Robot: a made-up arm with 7 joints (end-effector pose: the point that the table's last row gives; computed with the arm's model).
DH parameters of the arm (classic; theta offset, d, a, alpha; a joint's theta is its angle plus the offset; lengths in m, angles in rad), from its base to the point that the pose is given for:
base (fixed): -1.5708 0.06 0 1.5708
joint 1: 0 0.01 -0.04 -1.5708
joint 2: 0 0.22 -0.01 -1.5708
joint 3: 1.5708 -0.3 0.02 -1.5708
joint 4: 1.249 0 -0.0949 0
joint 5: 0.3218 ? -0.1 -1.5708
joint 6: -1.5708 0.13 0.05 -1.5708
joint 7: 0 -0.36 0.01 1.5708
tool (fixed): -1.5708 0.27 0 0
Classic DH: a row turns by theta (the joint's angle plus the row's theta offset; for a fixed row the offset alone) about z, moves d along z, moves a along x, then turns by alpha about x.
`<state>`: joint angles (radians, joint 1 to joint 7).
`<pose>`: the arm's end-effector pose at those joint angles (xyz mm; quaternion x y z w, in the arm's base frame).
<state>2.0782 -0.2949 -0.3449 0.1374 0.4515 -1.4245 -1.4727</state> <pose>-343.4 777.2 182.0 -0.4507 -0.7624 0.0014 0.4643</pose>
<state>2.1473 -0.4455 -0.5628 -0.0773 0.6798 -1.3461 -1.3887</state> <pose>-340.5 832.0 -59.6 -0.5255 -0.7805 0.0119 0.3384</pose>
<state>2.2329 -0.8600 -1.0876 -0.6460 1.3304 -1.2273 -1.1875</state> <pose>-152.4 758.1 -537.2 0.5882 0.8033 0.0825 0.0440</pose>
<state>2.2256 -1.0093 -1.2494 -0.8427 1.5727 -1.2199 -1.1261</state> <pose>-43.8 722.3 -604.8 0.5657 0.7921 0.1483 0.1749</pose>
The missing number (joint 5, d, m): -0.32
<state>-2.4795 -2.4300 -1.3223 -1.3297 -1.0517 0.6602 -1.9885</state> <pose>737.1 -538.5 -241.8 0.9486 0.1699 0.1813 0.1962</pose>
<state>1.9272 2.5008 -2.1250 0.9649 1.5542 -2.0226 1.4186</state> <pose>164.9 1087.3 -73.0 0.3209 0.6797 0.6217 0.2204</pose>
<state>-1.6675 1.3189 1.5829 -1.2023 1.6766 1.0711 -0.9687</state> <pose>169.7 -154.0 256.8 -0.2587 0.0043 -0.7401 0.6208</pose>
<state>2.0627 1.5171 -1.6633 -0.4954 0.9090 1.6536 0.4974</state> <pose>-454.0 201.3 102.7 0.3403 -0.5993 -0.3369 0.6415</pose>
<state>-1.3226 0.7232 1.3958 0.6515 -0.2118 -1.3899 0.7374</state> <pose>319.4 402.6 64.9 0.3731 0.4196 0.4808 0.6734</pose>
